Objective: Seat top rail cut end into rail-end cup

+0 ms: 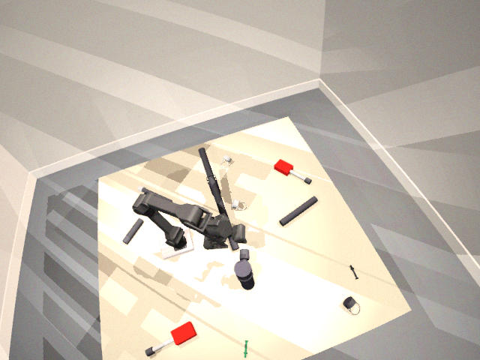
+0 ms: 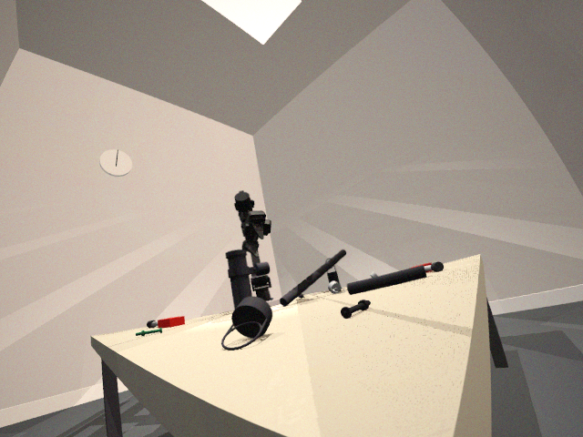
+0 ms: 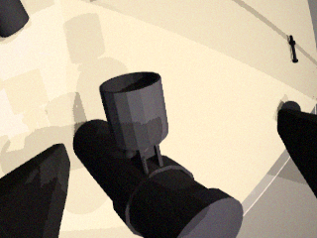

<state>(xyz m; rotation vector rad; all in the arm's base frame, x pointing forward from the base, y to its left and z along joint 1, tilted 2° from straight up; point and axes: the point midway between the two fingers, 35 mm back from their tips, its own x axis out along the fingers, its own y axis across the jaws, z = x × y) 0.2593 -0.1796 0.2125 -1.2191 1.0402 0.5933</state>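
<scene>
Now: gripper tip 8 cm above the rail-end cup, 3 cm to the left of it and 1 cm short of it. Also, from my gripper tip: green bolt (34 cm to the right, 21 cm below, 9 cm behind); then dark tube (34 cm ahead, 20 cm below, 16 cm to the left); then black bolt (45 cm ahead, 22 cm to the right, 21 cm below).
</scene>
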